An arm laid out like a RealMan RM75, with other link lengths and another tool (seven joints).
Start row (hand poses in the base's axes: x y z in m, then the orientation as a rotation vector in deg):
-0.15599, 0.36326, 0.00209, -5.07, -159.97, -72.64
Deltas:
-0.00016, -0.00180, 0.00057, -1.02, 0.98, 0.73
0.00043, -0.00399, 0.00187, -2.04, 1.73, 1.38
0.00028, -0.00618, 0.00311, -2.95, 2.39, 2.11
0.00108, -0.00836, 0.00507, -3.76, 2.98, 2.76
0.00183, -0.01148, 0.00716, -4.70, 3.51, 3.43
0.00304, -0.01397, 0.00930, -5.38, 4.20, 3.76
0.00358, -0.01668, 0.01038, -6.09, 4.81, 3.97
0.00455, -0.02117, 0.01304, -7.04, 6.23, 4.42
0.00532, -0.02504, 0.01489, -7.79, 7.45, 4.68
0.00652, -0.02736, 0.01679, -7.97, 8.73, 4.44
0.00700, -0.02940, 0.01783, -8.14, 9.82, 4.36
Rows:
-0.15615, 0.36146, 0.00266, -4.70, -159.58, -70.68
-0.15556, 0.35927, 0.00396, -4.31, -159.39, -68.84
-0.15571, 0.35708, 0.00520, -3.74, -159.16, -67.18
-0.15491, 0.35490, 0.00716, -3.25, -158.95, -65.71
-0.15416, 0.35178, 0.00925, -2.70, -158.83, -64.08
-0.15295, 0.34929, 0.01139, -2.70, -158.53, -62.82
-0.15241, 0.34658, 0.01247, -2.82, -158.35, -61.59
-0.15144, 0.34209, 0.01513, -3.11, -157.52, -59.69
-0.15067, 0.33822, 0.01698, -3.52, -156.80, -58.20
-0.14947, 0.33590, 0.01888, -4.60, -155.88, -57.56
-0.14899, 0.33386, 0.01992, -5.34, -155.06, -56.97

